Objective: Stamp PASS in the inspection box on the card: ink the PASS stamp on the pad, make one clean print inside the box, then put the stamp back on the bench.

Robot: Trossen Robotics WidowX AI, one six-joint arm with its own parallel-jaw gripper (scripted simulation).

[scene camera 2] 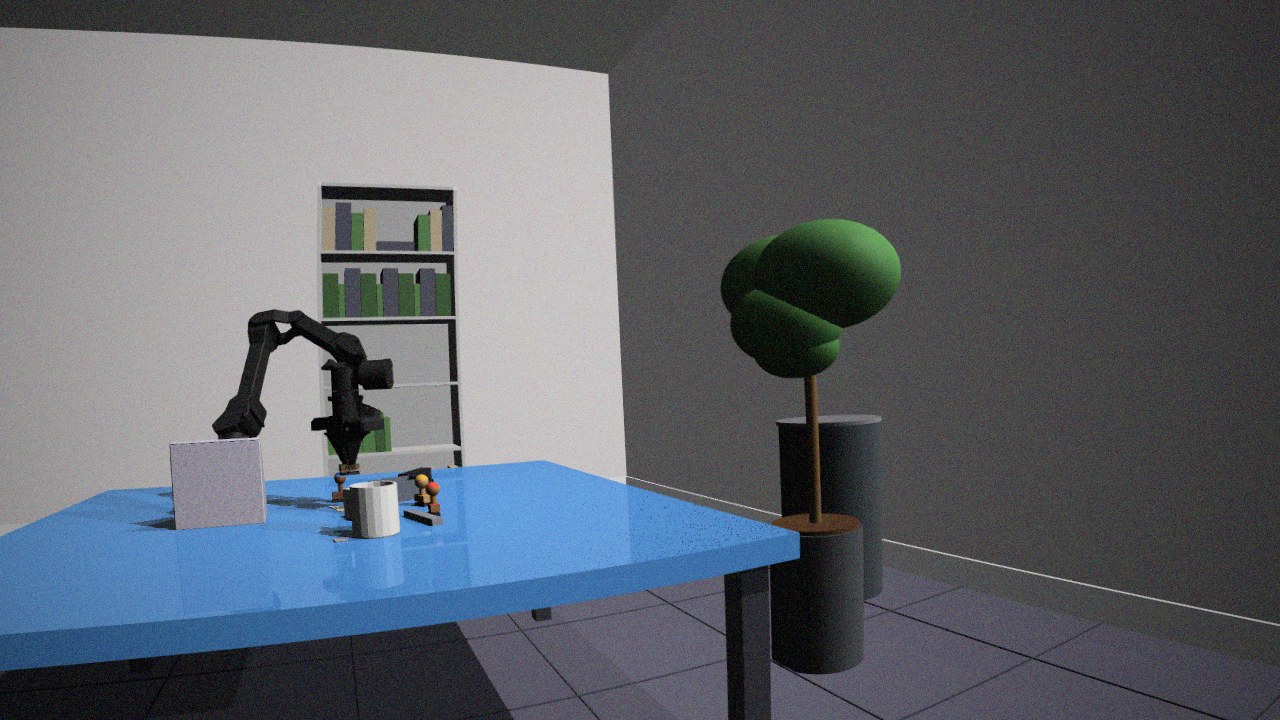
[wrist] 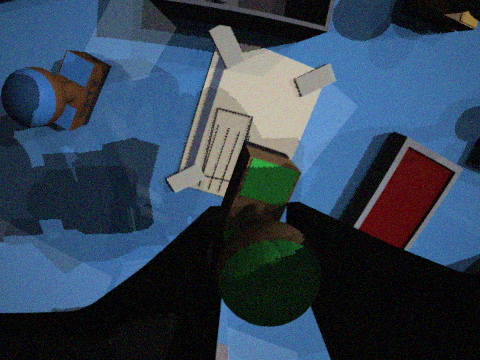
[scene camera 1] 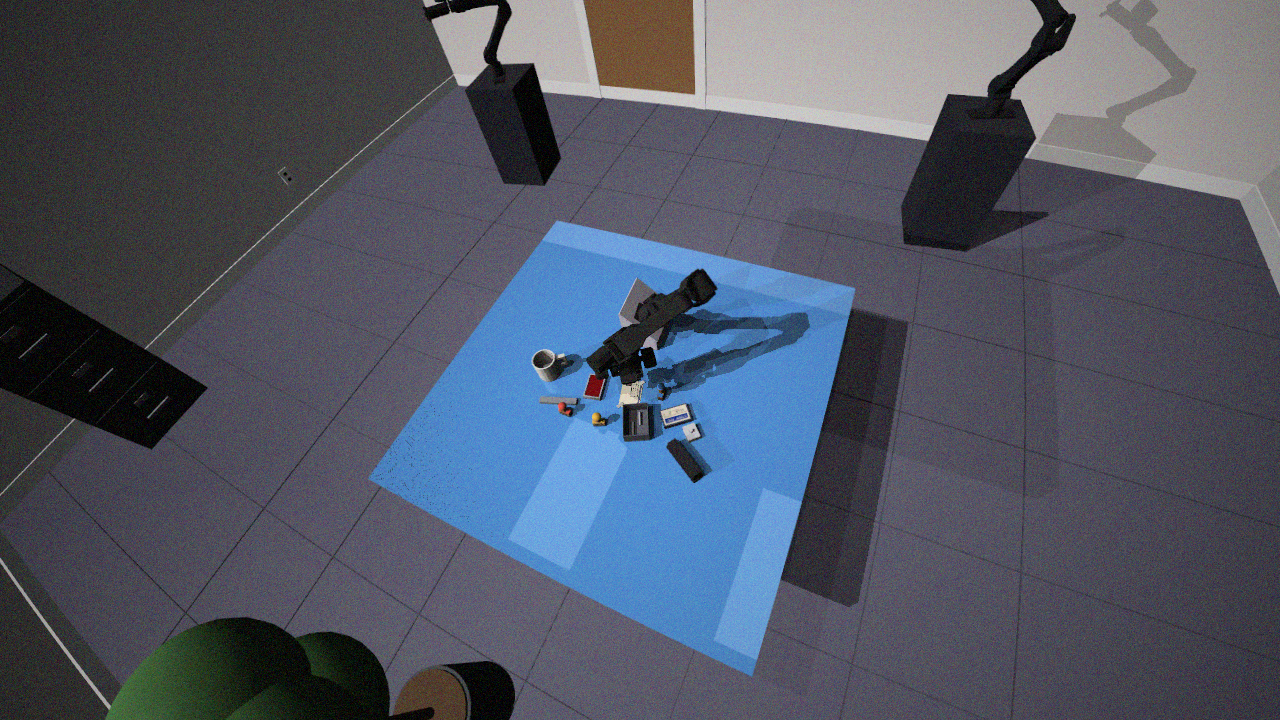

Scene:
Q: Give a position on a cream card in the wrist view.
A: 251,93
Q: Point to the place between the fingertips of the gripper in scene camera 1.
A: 628,377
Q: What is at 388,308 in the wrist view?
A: The gripper.

